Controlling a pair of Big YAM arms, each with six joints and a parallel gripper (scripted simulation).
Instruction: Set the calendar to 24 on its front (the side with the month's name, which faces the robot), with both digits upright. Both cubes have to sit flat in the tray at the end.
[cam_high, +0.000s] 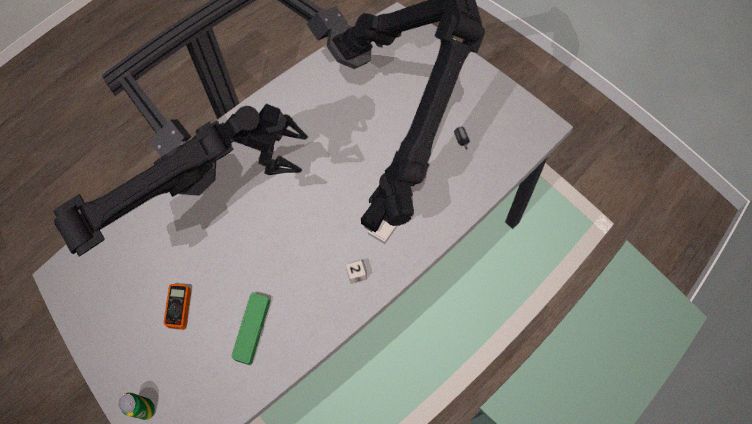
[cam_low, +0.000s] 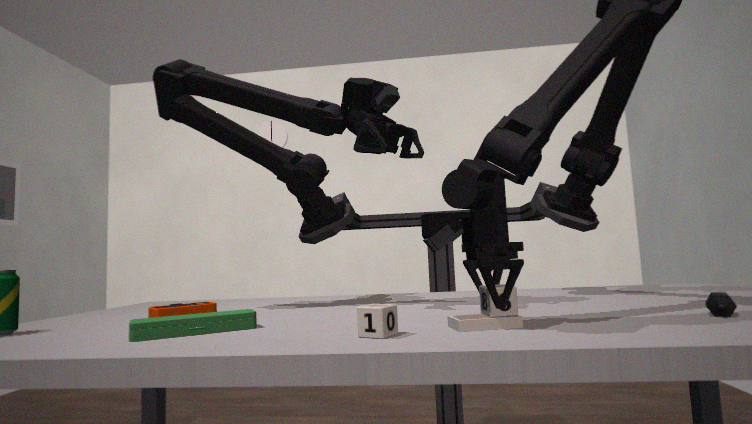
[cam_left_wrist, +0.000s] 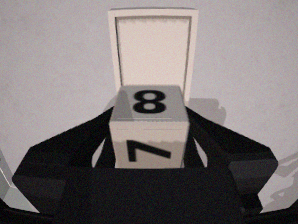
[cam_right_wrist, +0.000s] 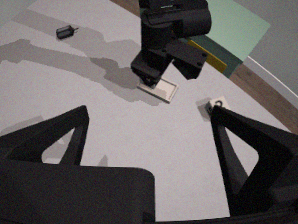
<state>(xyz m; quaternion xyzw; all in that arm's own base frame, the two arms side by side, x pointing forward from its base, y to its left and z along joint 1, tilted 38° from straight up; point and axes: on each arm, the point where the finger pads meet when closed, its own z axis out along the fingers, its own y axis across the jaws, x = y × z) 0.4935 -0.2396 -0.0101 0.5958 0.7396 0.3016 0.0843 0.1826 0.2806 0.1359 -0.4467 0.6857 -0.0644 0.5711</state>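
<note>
The calendar tray is 2 cm to the right of my left hand and 3 cm below it. The rest, counted from my left hand: green box (4 cm behind, 50 cm to the right, 3 cm below); then dark object (3 cm behind, 36 cm to the left, 2 cm below).
</note>
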